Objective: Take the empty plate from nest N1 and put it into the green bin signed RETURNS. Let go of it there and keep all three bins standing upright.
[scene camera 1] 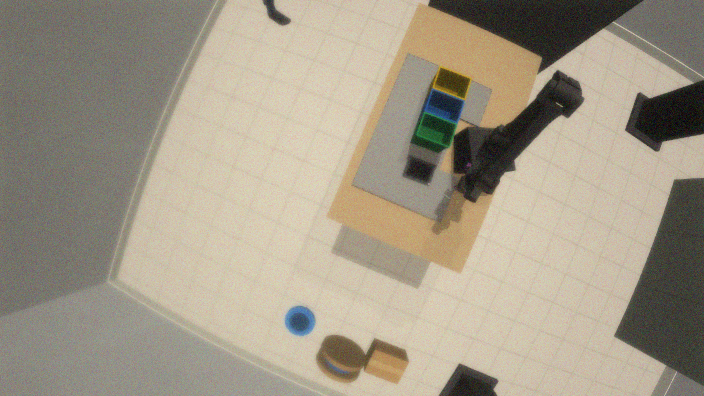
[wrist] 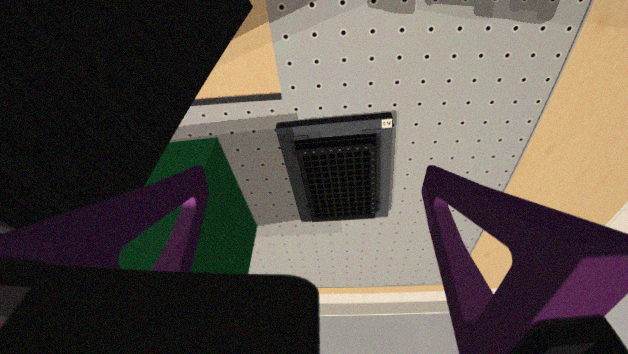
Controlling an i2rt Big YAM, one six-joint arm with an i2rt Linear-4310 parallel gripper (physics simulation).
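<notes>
The black gridded plate lies in a dark grey nest on the perforated board; the nest's small white label is not clearly readable. The green bin stands upright beside the nest, a gap of board between them. Its RETURNS sign does not show. My gripper is open and empty, above the board. In the wrist view the nest shows between its purple fingers, farther away. In the scene view the arm hides most of the fingers.
The blue bin and yellow bin stand upright in a row with the green bin. The grey board lies on the wooden table. A black arm part blocks the wrist view's upper left.
</notes>
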